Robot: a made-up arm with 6 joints.
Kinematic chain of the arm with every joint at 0, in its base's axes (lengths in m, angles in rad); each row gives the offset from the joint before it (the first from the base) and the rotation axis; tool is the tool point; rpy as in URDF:
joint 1: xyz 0 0 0.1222 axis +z
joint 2: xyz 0 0 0 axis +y
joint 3: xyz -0.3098 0 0.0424 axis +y
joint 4: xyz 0.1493 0 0.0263 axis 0.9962 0 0.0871
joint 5: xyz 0 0 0 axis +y
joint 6: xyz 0.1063 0 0.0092 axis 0.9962 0 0.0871
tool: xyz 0 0 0 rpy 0 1.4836 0
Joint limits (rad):
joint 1: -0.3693..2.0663
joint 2: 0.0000..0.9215
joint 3: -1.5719..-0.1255
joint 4: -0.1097..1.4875
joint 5: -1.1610..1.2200
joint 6: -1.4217..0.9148
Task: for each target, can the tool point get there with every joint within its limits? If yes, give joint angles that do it. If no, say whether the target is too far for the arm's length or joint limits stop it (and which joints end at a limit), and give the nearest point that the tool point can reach.
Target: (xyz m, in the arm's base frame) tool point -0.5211 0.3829 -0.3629
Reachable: no: too far | nearest point -0.0974 0.0716 0.1314 | short by 0.722 m
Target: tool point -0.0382 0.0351 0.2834
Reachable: yes | joints 0.1649 0.5176 -0.6117 0.4695 1.0111 -0.7365
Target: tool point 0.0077 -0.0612 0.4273
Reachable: yes | joints 0.8410 0.4822 -0.8104 1.2860 -0.4728 -0.8249
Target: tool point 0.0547 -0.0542 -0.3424
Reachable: no: joint limits stop it (at a limit: joint 1, joint 2, joint 3, joint 5) | nearest point 0.0549 -0.0932 0.1192 | short by 0.463 m
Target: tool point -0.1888 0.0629 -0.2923
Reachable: no: joint limits stop it (at a limit: joint 2, joint 3, joint 5) | nearest point -0.1025 0.0342 0.1191 | short by 0.421 m
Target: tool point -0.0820 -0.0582 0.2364
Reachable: yes | joints 1.4277 0.2648 -0.2724 1.0517 0.9050 -0.3288
